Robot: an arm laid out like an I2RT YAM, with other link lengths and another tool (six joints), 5 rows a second.
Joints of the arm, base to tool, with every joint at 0 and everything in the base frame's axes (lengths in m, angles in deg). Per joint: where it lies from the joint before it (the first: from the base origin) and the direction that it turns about. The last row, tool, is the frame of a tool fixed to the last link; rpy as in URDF.
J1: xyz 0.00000 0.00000 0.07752 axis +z
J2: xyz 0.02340 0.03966 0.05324 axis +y
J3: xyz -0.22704 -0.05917 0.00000 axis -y
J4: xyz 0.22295 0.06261 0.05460 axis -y
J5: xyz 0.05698 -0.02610 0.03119 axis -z
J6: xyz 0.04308 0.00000 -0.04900 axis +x
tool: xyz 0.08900 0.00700 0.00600 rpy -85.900 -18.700 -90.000
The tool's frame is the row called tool.
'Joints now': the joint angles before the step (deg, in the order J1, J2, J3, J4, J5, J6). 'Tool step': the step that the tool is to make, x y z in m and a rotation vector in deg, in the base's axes. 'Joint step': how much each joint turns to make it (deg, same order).
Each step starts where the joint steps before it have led.
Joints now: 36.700, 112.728, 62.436, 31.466, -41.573, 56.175
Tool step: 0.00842, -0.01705, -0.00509, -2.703, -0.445, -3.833
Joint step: -1.866, -1.928, -1.948, -2.575, 2.692, -2.130
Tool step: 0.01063, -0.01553, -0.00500, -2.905, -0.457, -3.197
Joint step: -2.022, -0.982, -0.429, -3.345, 2.119, -2.535
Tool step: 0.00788, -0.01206, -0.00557, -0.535, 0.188, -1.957
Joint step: -1.870, 0.134, -0.991, 0.469, 0.226, -0.358
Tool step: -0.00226, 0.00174, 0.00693, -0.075, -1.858, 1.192
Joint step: 0.211, -0.962, 0.258, -0.666, -0.466, -1.670
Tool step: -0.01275, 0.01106, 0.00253, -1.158, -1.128, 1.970
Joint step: 2.402, -0.964, 0.067, -1.628, 1.051, -1.565
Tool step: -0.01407, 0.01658, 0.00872, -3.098, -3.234, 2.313
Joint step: 3.597, -1.422, 2.283, -5.197, 3.062, -4.132
